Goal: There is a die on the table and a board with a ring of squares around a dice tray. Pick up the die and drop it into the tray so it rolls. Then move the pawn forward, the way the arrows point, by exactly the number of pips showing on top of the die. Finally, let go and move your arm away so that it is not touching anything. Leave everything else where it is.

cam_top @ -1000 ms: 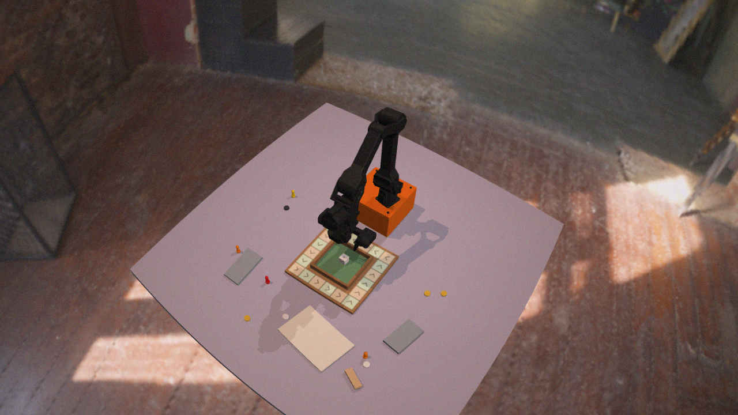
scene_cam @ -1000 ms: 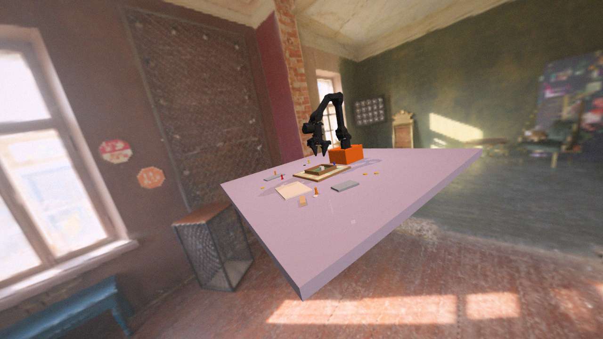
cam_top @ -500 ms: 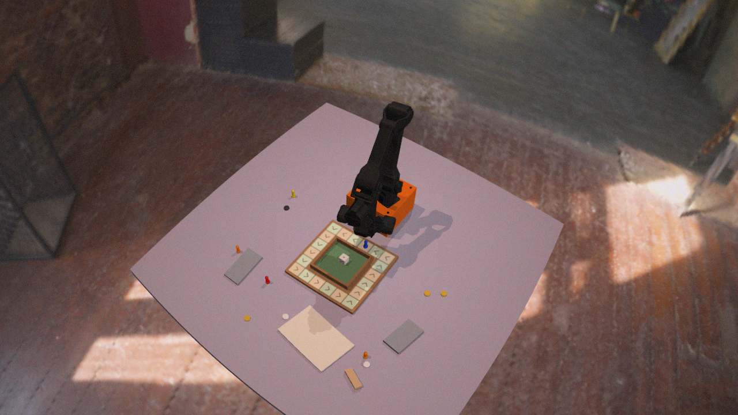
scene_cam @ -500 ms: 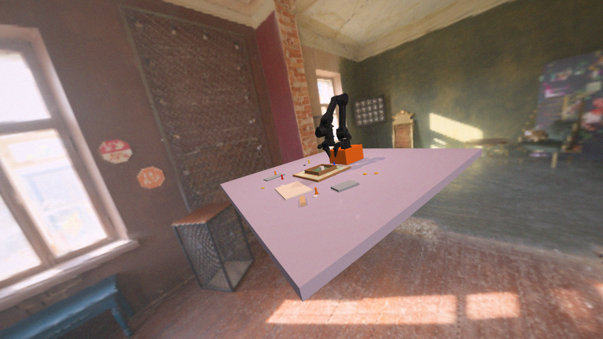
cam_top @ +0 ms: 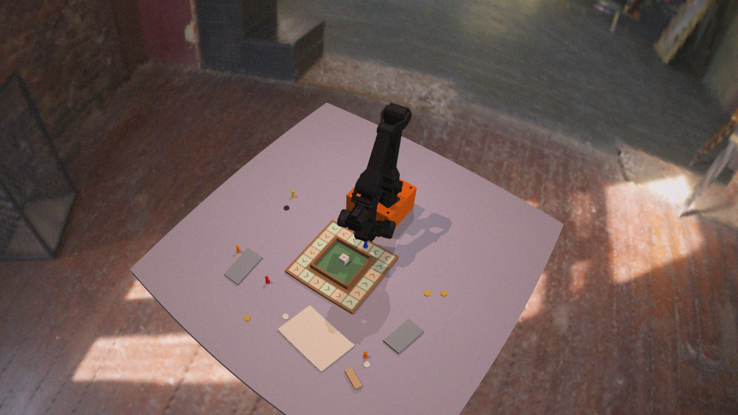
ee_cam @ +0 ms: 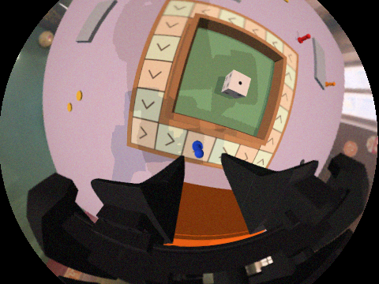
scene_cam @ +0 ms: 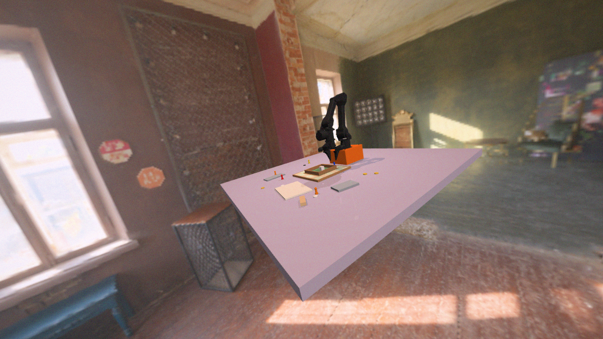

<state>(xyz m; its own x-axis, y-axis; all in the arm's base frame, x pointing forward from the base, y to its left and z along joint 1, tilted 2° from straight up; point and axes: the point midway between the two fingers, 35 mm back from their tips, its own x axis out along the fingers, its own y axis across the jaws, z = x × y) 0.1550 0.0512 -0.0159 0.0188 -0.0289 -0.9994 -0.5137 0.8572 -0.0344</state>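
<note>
Now: the blue pawn 3 cm below my gripper tip. Round my gripper tip: yellow pawn (4 cm ahead, 37 cm to the right, 4 cm below); red pawn (36 cm ahead, 11 cm to the right, 4 cm below); white die (10 cm ahead, 3 cm below).
</note>
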